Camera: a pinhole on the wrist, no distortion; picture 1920 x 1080 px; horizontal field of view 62.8 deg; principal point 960.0 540.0 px. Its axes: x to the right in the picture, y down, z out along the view. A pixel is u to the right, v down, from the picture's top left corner.
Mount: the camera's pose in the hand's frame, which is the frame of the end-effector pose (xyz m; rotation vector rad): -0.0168 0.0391 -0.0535 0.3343 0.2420 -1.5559
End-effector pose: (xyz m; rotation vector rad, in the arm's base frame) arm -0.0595 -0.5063 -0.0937 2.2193 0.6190 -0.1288
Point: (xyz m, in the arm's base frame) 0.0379 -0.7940 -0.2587
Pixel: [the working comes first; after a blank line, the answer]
In the camera's frame: -0.1871 0.0583 0.3390

92 811
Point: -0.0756 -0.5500 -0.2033
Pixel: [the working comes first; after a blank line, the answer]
In the camera's frame: 0.0352 0.0276 0.1804

1267 781
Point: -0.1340 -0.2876 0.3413
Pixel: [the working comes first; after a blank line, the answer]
In the camera's frame: 0.0480 -0.1129 -0.4103

behind the camera
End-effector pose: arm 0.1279 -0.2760 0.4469 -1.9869 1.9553 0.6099
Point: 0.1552 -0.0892 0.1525
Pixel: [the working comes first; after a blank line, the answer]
In the camera's frame: -0.0494 0.0204 0.4062

769 619
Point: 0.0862 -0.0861 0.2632
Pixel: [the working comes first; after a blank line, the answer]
In the camera's frame: -0.0913 -0.0415 0.2993

480 322
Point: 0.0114 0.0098 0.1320
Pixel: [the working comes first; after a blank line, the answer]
In the camera's frame: -0.2067 -0.0523 0.4356

214 351
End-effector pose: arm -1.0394 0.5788 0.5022 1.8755 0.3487 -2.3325
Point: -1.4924 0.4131 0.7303
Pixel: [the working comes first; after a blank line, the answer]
In the camera's frame: -0.1945 -0.0805 0.5421

396 307
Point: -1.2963 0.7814 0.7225
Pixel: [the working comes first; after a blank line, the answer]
In the camera's frame: 0.1932 -0.1109 0.3906

1738 94
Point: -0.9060 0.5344 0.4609
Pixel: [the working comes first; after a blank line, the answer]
In the camera's frame: -0.0125 0.0211 -0.0806

behind the camera
